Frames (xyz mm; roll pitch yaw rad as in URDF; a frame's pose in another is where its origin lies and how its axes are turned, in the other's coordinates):
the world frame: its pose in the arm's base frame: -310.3 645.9 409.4 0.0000 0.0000 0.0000
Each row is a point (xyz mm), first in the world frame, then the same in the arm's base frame.
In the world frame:
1: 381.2 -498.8 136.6
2: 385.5 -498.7 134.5
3: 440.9 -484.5 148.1
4: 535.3 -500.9 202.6
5: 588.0 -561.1 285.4
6: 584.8 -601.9 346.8
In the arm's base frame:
1: 70.9 147.1 546.0
2: 75.2 147.2 543.9
3: 130.6 161.4 557.5
4: 225.0 145.0 612.0
5: 277.7 84.8 694.8
6: 274.5 44.0 756.2

